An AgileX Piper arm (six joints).
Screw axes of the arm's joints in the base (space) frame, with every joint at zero. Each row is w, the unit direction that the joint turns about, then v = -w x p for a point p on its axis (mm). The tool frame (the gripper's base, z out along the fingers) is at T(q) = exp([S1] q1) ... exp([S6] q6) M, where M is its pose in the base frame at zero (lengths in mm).
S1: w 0 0 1 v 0 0 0
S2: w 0 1 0 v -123 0 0
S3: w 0 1 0 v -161.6 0 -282.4
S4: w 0.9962 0 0.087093 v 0 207.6 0
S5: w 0 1 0 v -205.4 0 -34.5
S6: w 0.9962 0 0.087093 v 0 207.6 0
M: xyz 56.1 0 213.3 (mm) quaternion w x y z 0.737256 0 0.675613 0
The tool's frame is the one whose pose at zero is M.
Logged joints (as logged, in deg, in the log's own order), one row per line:
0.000 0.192 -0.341 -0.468 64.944 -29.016
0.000 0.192 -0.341 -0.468 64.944 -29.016
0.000 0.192 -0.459 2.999 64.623 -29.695
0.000 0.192 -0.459 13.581 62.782 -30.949
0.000 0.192 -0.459 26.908 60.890 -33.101
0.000 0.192 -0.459 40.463 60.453 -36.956
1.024 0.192 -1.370 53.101 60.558 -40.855
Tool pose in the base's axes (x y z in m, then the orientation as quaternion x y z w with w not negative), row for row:
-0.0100 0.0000 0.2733 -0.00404 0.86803 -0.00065 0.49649
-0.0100 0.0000 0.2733 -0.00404 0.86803 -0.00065 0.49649
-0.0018 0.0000 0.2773 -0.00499 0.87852 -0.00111 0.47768
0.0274 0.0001 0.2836 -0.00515 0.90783 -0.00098 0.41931
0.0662 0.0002 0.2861 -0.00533 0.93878 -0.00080 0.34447
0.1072 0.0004 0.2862 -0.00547 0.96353 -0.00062 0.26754
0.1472 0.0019 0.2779 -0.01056 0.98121 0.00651 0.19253
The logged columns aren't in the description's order. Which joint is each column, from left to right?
Columns, left to right: q4, q1, q6, q2, q5, q3.
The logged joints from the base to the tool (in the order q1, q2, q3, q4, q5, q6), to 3 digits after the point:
0.192 -0.468 -29.016 0.000 64.944 -0.341
0.192 -0.468 -29.016 0.000 64.944 -0.341
0.192 2.999 -29.695 0.000 64.623 -0.459
0.192 13.581 -30.949 0.000 62.782 -0.459
0.192 26.908 -33.101 0.000 60.890 -0.459
0.192 40.463 -36.956 0.000 60.453 -0.459
0.192 53.101 -40.855 1.024 60.558 -1.370

